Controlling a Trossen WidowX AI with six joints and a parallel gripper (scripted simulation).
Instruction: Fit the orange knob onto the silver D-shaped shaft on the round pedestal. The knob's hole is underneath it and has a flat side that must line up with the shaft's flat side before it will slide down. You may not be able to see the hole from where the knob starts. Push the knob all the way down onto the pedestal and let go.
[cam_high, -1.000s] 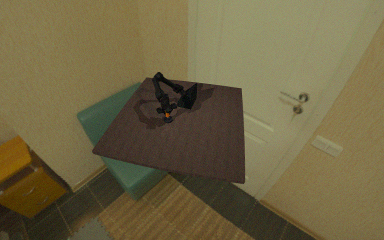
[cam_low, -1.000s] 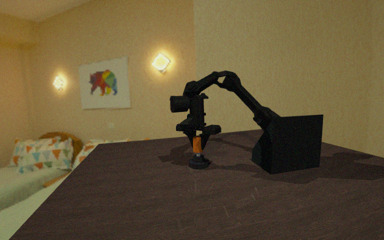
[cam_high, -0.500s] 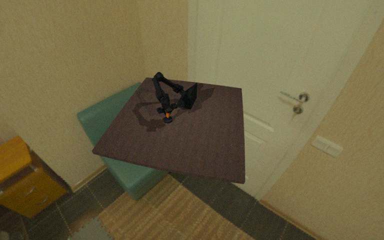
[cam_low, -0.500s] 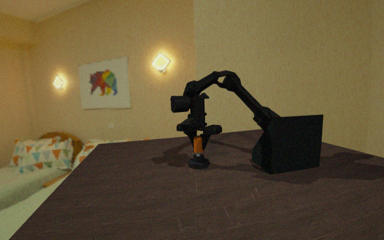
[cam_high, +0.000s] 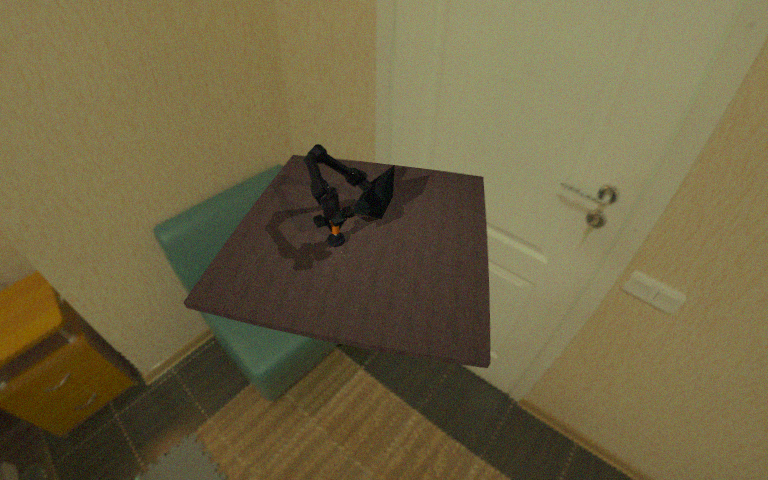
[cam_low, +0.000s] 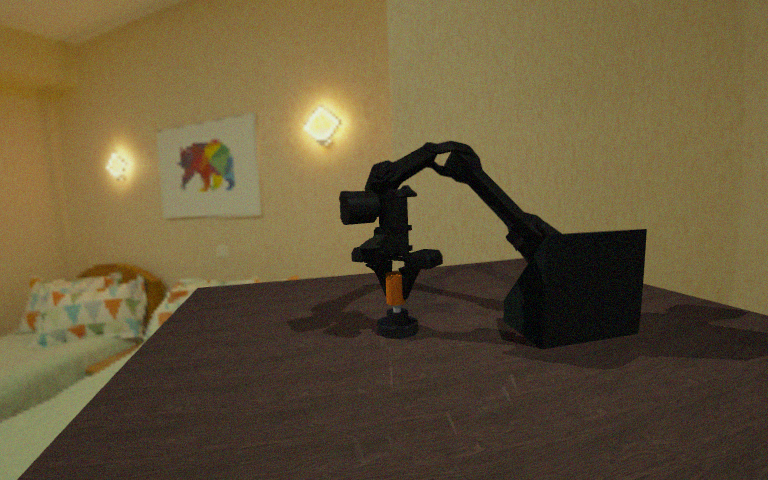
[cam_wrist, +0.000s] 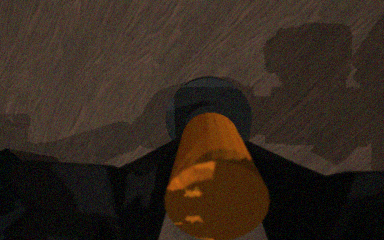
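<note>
The orange knob is 30 mm above my gripper tip. The rest, counted from my gripper tip: round pedestal: 40 mm below.
</note>
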